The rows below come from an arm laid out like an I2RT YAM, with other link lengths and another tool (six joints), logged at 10 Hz.
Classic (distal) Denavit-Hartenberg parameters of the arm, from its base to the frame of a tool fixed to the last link. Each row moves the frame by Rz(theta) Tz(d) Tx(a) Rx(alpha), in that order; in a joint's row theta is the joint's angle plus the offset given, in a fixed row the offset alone. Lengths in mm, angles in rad.
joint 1: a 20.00  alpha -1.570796  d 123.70  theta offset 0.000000
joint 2: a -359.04  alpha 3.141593  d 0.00  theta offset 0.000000
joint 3: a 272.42  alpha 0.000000  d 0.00  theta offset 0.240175
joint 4: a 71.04  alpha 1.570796  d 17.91  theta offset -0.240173
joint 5: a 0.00  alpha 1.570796  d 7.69  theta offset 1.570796
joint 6: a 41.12  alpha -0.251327  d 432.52  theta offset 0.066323
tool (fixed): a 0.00  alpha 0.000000  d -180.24  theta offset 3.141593
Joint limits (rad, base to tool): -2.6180..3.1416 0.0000..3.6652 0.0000..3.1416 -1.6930..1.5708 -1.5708..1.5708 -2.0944..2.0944
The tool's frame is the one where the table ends.
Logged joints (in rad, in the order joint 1, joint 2, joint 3, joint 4, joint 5, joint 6), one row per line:
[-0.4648, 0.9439, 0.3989, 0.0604, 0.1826, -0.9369]
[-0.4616, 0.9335, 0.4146, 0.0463, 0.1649, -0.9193]
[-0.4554, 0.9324, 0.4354, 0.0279, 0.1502, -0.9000]
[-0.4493, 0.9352, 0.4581, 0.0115, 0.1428, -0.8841]
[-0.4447, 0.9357, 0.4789, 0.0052, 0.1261, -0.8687]
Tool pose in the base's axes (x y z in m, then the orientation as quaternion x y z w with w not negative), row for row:
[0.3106, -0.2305, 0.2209, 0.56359, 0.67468, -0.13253, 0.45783]
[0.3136, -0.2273, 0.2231, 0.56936, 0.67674, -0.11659, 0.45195]
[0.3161, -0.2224, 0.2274, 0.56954, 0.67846, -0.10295, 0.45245]
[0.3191, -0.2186, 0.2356, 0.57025, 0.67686, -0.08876, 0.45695]
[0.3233, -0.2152, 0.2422, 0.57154, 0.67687, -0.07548, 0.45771]
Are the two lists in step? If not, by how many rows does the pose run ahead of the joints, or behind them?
The pose runs 2 rows behind the joints: the pose in row i belongs to the joints in row i - 2.
